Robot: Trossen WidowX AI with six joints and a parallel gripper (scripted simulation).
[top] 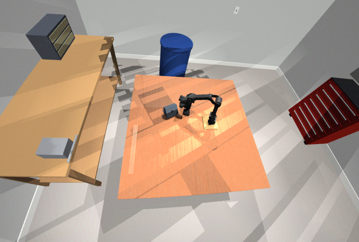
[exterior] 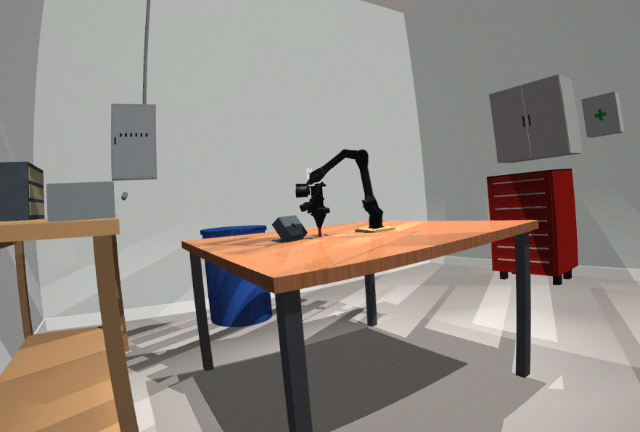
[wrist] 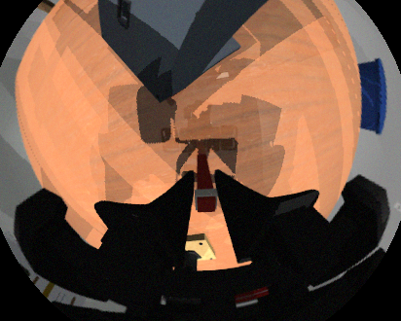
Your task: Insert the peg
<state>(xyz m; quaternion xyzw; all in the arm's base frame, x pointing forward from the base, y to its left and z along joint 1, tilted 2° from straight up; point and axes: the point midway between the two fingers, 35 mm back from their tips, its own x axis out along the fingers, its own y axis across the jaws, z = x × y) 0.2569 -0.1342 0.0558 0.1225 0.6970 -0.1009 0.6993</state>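
The panel is 16 cm ahead of my gripper tip, 1 cm to the right of it and 1 cm above it. From my gripper tip the other things lie so: red peg (2 cm above).
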